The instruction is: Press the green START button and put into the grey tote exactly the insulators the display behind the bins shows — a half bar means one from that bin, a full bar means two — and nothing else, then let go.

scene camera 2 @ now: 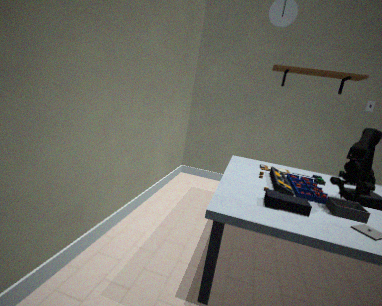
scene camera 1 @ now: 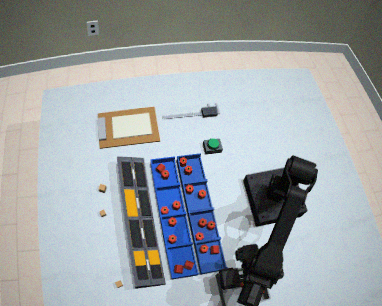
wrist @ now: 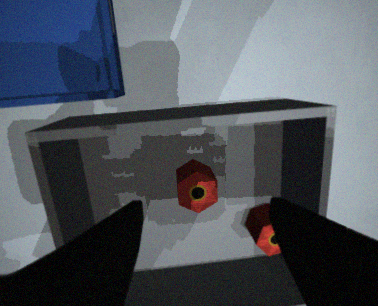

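My gripper (wrist: 206, 208) is open over the grey tote (wrist: 180, 123) (scene camera 2: 346, 212), nothing held. In the wrist view, one red insulator (wrist: 197, 192) is inside the tote between the spread fingers in the picture; another red insulator (wrist: 265, 231) is at the right, partly behind the right finger. In scene camera 1 the arm hides most of the tote and the fingers. The display (scene camera 1: 135, 218) shows a full bar in the second row left and half bars in both fourth-row places. Blue bins (scene camera 1: 167, 196) (wrist: 55, 50) hold red insulators. The green START button (scene camera 1: 214, 143) stands beyond them.
A black box (scene camera 2: 287, 204) stands near the table's (scene camera 2: 240, 220) front edge. A clipboard (scene camera 1: 131, 125) and a caliper (scene camera 1: 210, 111) lie at the back. Small wooden cubes (scene camera 1: 102, 188) (scene camera 1: 103, 213) (scene camera 1: 119, 284) lie left of the display. A flat grey item (scene camera 2: 367, 231) lies near the tote.
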